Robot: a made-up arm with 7 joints. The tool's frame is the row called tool. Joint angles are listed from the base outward. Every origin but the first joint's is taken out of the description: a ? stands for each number. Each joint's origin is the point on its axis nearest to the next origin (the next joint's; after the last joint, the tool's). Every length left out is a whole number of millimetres.
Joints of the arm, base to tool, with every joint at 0 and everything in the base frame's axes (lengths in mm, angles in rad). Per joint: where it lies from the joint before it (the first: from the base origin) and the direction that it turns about. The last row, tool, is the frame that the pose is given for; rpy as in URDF.
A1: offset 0 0 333 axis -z
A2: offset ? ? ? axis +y
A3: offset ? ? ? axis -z
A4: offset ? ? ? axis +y
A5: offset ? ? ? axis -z
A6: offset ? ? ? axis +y
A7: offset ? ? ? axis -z
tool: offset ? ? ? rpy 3.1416 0 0
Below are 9 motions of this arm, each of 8 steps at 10 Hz.
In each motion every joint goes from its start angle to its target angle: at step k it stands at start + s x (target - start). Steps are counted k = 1, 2, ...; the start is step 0. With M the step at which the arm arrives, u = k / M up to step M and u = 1 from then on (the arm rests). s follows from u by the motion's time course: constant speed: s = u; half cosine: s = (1 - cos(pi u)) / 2; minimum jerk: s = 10 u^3 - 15 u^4 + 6 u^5.
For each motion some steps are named. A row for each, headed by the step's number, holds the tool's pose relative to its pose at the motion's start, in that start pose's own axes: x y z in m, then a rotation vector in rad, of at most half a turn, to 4 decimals.
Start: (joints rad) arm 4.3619 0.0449 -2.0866 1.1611 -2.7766 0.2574 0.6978
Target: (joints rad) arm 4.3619 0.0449 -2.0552 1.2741 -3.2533 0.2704 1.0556
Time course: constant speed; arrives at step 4
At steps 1, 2, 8:
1: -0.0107 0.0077 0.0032 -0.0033 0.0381 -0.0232
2: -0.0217 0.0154 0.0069 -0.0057 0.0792 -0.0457
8: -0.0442 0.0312 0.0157 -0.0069 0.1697 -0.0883

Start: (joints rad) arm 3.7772 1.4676 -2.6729 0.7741 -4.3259 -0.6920 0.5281
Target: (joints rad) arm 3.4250 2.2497 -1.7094 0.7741 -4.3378 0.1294 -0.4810
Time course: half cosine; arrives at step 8
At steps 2, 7, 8:
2: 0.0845 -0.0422 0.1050 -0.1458 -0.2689 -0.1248
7: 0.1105 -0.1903 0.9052 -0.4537 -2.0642 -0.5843
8: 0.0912 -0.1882 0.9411 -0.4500 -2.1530 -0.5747

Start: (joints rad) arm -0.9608 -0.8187 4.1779 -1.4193 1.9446 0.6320 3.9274
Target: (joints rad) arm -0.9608 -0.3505 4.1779 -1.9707 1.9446 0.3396 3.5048
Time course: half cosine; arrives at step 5
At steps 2, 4, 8:
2: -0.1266 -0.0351 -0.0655 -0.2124 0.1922 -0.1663
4: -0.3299 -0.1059 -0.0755 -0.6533 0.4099 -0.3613
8: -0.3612 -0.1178 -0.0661 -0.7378 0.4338 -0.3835

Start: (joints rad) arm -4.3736 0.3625 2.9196 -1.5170 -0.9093 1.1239 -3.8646
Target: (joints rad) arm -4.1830 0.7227 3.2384 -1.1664 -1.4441 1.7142 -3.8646
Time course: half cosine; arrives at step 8
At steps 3, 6, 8:
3: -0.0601 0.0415 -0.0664 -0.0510 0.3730 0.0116
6: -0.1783 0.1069 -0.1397 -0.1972 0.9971 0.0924
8: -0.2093 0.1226 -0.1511 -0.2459 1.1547 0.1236

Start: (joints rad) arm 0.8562 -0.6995 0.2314 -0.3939 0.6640 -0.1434 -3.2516
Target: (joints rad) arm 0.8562 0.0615 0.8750 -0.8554 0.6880 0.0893 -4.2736
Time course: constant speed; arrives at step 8
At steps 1, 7, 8:
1: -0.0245 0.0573 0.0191 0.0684 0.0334 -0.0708
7: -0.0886 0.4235 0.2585 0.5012 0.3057 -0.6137
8: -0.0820 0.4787 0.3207 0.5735 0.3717 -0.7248

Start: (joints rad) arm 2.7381 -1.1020 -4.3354 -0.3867 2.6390 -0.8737 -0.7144
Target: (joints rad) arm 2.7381 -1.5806 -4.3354 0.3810 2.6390 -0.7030 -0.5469
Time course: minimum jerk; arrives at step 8
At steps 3, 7, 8:
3: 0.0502 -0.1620 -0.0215 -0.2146 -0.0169 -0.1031
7: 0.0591 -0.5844 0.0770 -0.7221 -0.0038 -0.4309
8: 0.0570 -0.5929 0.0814 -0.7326 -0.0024 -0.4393

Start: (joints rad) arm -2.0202 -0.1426 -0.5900 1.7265 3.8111 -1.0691 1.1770
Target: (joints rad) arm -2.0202 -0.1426 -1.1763 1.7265 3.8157 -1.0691 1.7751
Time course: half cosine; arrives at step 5
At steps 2, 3, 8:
2: 0.0725 -0.0015 0.0449 -0.1063 -0.0805 0.3597
3: 0.1329 0.0102 0.0901 -0.2172 -0.1348 0.6797
8: 0.1929 0.0373 0.1444 -0.3593 -0.1743 1.0338

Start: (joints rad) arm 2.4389 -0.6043 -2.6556 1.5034 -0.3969 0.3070 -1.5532
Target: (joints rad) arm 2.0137 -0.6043 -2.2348 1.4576 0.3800 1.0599 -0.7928
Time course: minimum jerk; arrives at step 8
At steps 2, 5, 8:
2: 0.0057 0.0029 0.0067 0.0619 0.0310 0.1755
5: 0.0221 0.0058 0.0683 0.5005 0.2929 1.1173
8: 0.0262 -0.0024 0.1089 0.7526 0.4464 1.4349

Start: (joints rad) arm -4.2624 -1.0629 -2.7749 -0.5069 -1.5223 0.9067 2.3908
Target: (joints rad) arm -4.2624 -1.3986 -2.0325 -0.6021 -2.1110 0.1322 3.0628
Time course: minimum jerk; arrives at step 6
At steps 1, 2, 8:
1: 0.0002 -0.0090 -0.0055 0.0038 -0.0107 0.0183
2: -0.0003 -0.0562 -0.0314 0.0156 -0.0644 0.1058
8: -0.0354 -0.3258 -0.1075 -0.1039 -0.3197 0.4607

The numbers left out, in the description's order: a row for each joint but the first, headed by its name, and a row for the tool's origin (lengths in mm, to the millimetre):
A2: 0 -13 0
A3: 0 0 414
A4: 0 -16 0
A5: 0 0 391
A6: 0 0 0
A7: 0 0 85
tool: 0 0 0

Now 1 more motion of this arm.
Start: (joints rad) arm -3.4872 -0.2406 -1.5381 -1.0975 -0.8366 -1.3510 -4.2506
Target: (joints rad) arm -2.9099 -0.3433 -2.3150 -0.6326 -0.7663 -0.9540 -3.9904
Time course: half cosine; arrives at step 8
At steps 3, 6, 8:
3: 0.0615 -0.0364 0.0629 -0.2329 0.0333 0.2332
6: 0.2028 -0.0544 0.1982 -0.6793 0.1101 0.6309
8: 0.2464 -0.0466 0.2363 -0.8048 0.1329 0.7328

